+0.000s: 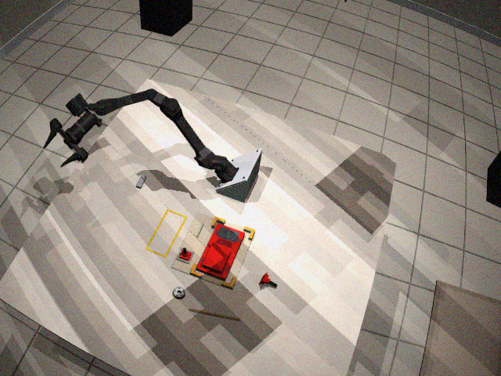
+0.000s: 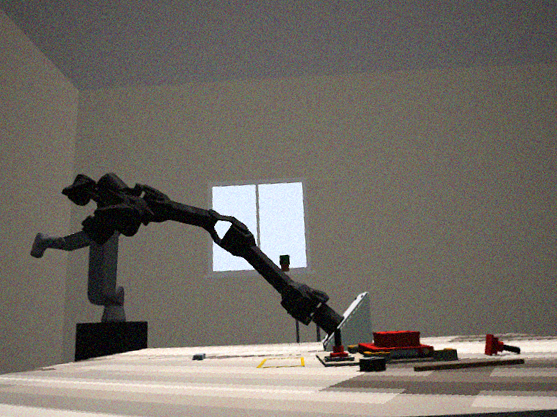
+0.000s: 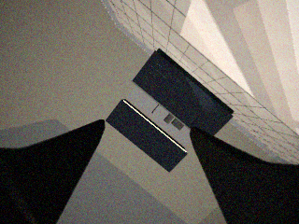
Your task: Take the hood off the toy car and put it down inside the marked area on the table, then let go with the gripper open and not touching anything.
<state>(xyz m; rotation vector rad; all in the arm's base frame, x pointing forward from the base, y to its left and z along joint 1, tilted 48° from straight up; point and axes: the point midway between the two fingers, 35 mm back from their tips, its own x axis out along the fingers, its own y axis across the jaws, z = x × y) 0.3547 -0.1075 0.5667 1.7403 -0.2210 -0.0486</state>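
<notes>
Now: the hood 610 mm to the left of my gripper tip, 290 mm below it and 80 mm behind it. From my gripper tip the other things lie so: thin wooden stick (690 mm to the left, 320 mm below, 100 mm ahead).
</notes>
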